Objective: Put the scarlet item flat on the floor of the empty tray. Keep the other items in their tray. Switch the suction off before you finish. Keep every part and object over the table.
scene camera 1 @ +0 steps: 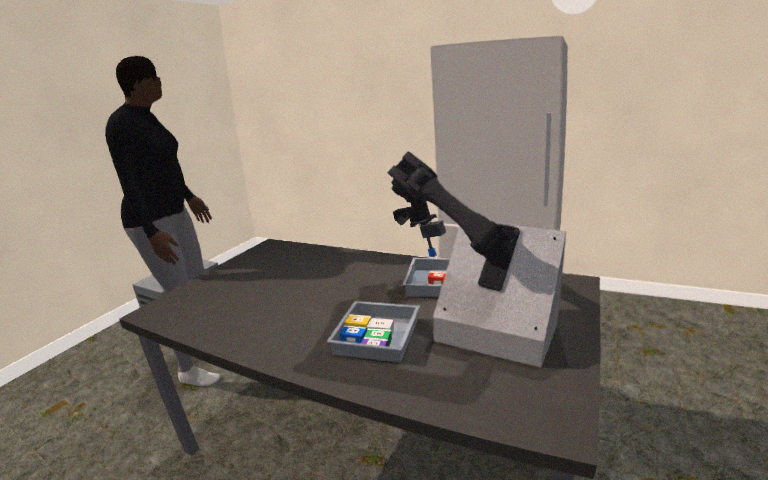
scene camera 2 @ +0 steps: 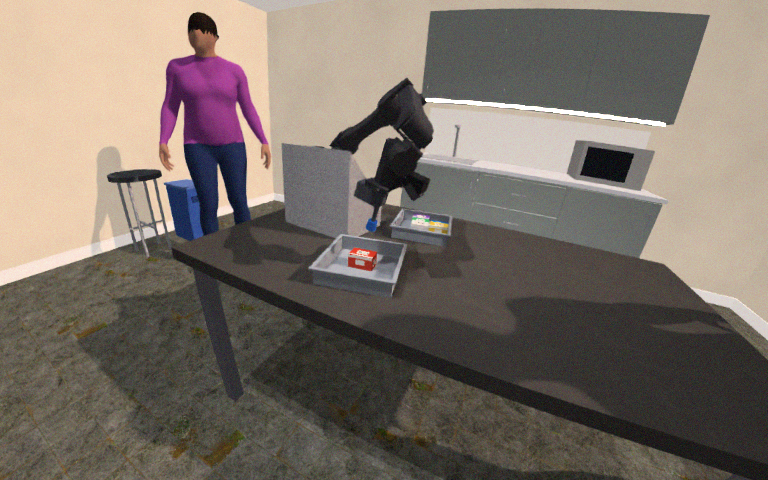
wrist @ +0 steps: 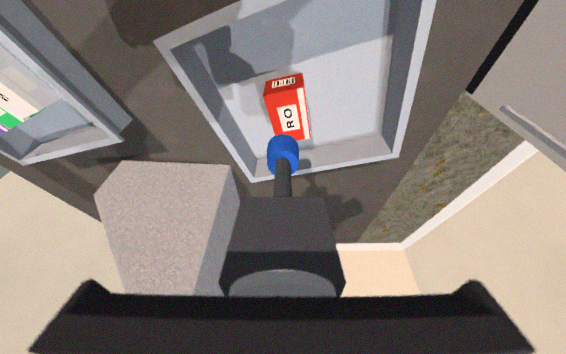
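Pixels of known places: hand at its tool point: point(scene camera 1: 432, 255) point(scene camera 2: 370, 228) point(wrist: 282, 149); arm's base at its link origin: point(scene camera 1: 499, 257) point(scene camera 2: 329, 167).
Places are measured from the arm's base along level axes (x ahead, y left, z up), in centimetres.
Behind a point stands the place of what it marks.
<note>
The scarlet box point(scene camera 1: 436, 277) {x 29.6, y -15.2, z -19.5 cm} point(scene camera 2: 362, 259) {x 31.5, y -19.6, z -20.3 cm} point(wrist: 288, 111) {x 31.0, y -17.2, z -19.4 cm} lies flat on the floor of its tray point(scene camera 1: 416, 291) {x 33.1, y -6.1, z -21.9 cm} point(scene camera 2: 351, 284) {x 35.8, y -29.8, z -21.9 cm} point(wrist: 409, 100) {x 34.3, y -30.9, z -18.9 cm}, apart from the tray's walls. My suction cup point(scene camera 1: 432, 252) point(scene camera 2: 371, 225) point(wrist: 283, 150) is open and bears no item. It hangs above the tray, clear of the scarlet box. The other tray point(scene camera 1: 367, 354) {x 26.6, y 32.7, z -22.3 cm} point(scene camera 2: 420, 237) {x 35.1, y 11.4, z -21.9 cm} point(wrist: 107, 127) {x 26.5, y 7.7, z -19.0 cm} holds several items side by side: a yellow box point(scene camera 1: 357, 320) {x 37.2, y 23.3, z -19.1 cm}, a white box point(scene camera 1: 380, 323) {x 30.3, y 20.6, z -19.7 cm}, a blue box point(scene camera 1: 352, 333) {x 35.0, y 28.7, z -20.1 cm}, a green box point(scene camera 1: 377, 334) {x 27.9, y 25.5, z -20.1 cm} and a purple box point(scene camera 1: 374, 343) {x 25.9, y 29.9, z -20.0 cm}.
The grey slanted base block point(scene camera 1: 492, 333) {x -4.0, y 15.0, z -16.4 cm} point(scene camera 2: 314, 192) {x -0.2, y -7.8, z -8.5 cm} point(wrist: 165, 215) {x 15.0, y 1.2, z -12.0 cm} carries the arm and stands close beside both trays. The scarlet box's tray is near one edge of the dark table point(scene camera 1: 271, 339) {x 60.0, y 40.5, z -23.9 cm} point(scene camera 2: 481, 339) {x 69.0, y -26.8, z -23.9 cm}. One person stands beyond the table in each scene view.
</note>
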